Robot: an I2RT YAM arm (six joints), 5 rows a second.
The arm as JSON. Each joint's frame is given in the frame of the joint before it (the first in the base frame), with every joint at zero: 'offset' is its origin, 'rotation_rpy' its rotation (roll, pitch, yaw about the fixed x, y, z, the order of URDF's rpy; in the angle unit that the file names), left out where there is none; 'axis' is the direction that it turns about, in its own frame. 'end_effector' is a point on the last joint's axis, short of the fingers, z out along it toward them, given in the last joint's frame.
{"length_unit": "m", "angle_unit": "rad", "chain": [
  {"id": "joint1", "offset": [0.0, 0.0, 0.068], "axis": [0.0, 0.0, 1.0]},
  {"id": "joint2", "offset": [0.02, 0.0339, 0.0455], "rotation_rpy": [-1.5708, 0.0, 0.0], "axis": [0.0, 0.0, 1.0]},
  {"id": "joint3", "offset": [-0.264, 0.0, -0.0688], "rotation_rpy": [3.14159, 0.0, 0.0], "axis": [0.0, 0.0, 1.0]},
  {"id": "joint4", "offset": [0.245, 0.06, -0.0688], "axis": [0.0, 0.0, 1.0]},
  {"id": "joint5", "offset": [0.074, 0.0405, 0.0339], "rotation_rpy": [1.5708, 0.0, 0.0], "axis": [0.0, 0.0, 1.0]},
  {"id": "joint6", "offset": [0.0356, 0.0, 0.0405], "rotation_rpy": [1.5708, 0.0, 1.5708], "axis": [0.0, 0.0, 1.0]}
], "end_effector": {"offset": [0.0, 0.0, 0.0], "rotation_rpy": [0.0, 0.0, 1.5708]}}
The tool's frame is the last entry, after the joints.
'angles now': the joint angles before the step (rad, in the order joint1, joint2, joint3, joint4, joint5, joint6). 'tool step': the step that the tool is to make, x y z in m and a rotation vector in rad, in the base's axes. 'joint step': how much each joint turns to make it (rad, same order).
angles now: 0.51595, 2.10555, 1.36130, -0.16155, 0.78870, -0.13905
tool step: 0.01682, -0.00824, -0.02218, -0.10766, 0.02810, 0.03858
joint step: -0.03357, 0.07821, 0.01639, 0.09537, 0.01755, -0.15335
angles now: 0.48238, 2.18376, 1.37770, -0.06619, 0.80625, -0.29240
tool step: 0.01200, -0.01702, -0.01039, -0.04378, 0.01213, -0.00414
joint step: -0.04577, 0.03279, -0.00001, 0.05836, -0.00152, -0.07743
